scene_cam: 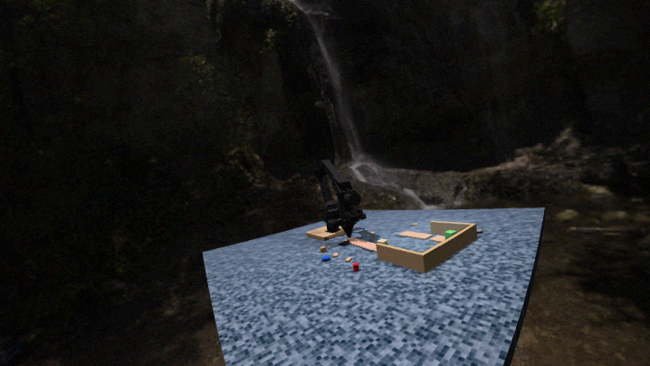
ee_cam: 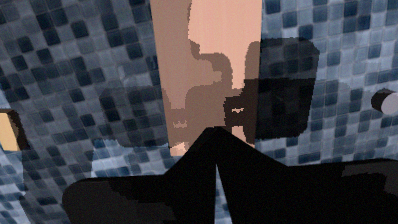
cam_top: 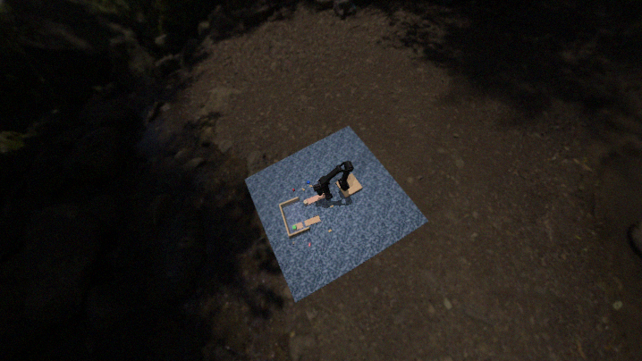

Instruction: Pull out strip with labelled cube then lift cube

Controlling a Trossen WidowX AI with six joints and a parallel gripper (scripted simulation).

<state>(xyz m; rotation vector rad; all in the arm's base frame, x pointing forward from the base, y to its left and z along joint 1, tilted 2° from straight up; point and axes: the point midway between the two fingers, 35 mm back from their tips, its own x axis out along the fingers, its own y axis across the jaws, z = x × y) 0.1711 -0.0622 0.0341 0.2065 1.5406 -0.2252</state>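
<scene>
Right now my gripper tip is 10 cm short of the pale pink strip, 3 cm to the left of it and 1 cm above it. Also, from my gripper tip: red block (23 cm ahead, 24 cm to the right, 1 cm below); blue piece (7 cm ahead, 22 cm to the right, 1 cm below).
</scene>
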